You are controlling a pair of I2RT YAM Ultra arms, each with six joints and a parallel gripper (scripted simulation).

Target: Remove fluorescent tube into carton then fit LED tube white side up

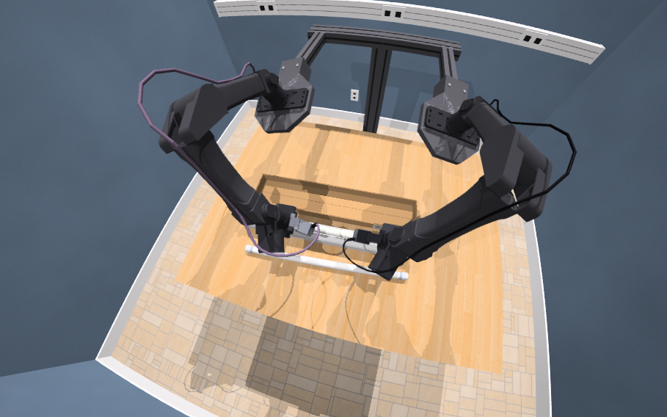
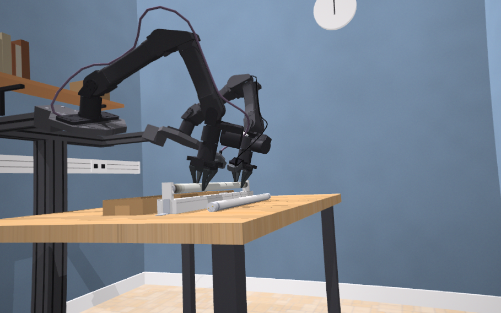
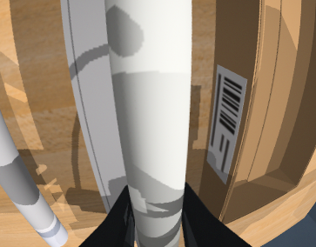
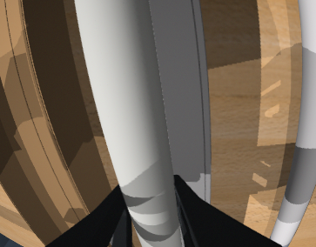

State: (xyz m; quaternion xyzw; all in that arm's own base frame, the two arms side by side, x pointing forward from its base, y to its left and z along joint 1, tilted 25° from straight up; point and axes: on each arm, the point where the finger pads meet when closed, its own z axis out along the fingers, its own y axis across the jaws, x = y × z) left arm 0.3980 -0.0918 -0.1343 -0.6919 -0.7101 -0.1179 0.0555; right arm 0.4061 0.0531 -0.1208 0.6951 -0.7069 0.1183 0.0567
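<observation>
Right now my right hand is 120 mm to the right of the old fluorescent tube. From my right hand the other things lie so: light fixture: 120 mm to the left, 10 mm below; then LED tube: 140 mm to the left, 100 mm ahead, 50 mm below; then brown carton: 140 mm behind, 120 mm to the left, 40 mm below.
</observation>
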